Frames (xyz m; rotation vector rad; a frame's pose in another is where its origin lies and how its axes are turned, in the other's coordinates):
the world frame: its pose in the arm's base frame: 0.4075 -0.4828 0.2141 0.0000 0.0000 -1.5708
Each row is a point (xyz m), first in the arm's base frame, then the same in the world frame.
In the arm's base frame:
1: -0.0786 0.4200 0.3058
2: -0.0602 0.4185 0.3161
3: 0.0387 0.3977 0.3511
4: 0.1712 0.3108 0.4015
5: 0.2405 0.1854 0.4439
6: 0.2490 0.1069 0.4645
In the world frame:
1: -0.9028 -0.4861 0.0917
2: -0.9013 -0.4677 0.1020
3: -0.8805 -0.3688 0.1370
4: -0.7936 -0.2363 0.1874
5: -0.6682 -0.1670 0.2298
6: -0.5897 -0.1585 0.2504

